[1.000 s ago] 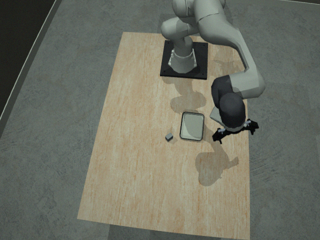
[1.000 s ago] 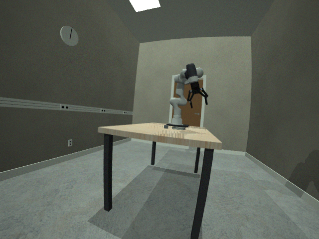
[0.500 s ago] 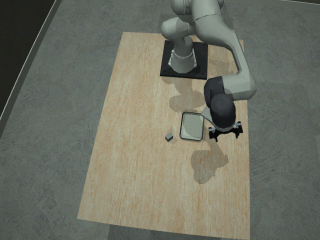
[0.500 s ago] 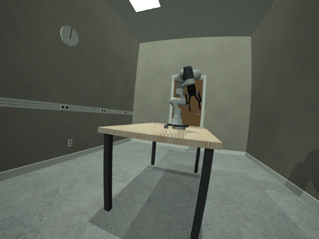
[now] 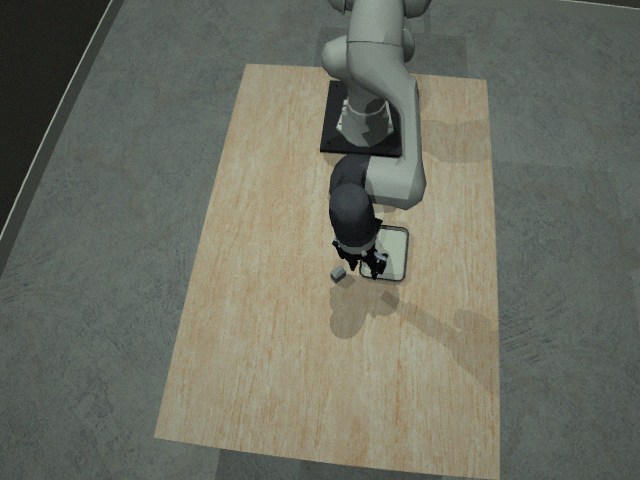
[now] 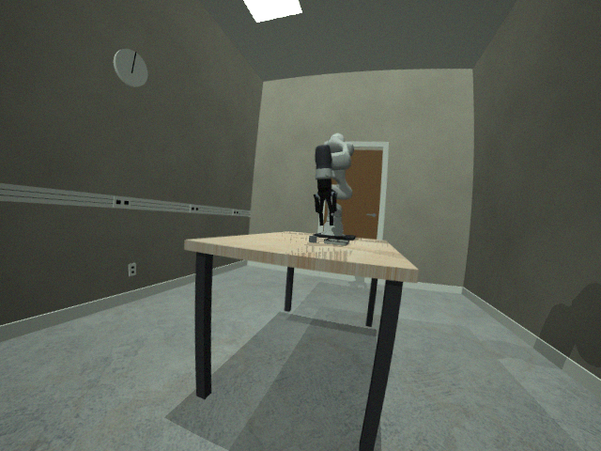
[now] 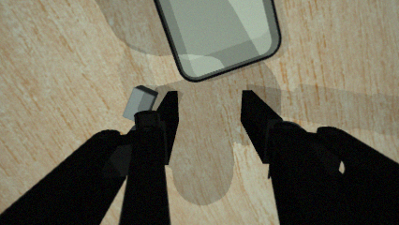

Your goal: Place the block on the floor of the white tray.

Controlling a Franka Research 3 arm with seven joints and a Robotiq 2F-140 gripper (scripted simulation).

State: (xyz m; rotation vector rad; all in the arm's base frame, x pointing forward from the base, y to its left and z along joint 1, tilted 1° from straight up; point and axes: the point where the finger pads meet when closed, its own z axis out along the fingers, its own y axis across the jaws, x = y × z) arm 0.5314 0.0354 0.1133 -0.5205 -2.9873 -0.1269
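The small grey block lies 110 mm below my hand, 70 mm to the right of it and 20 mm behind it. The rest, counted from my hand: white tray: 120 mm below, 100 mm behind, 50 mm to the left.
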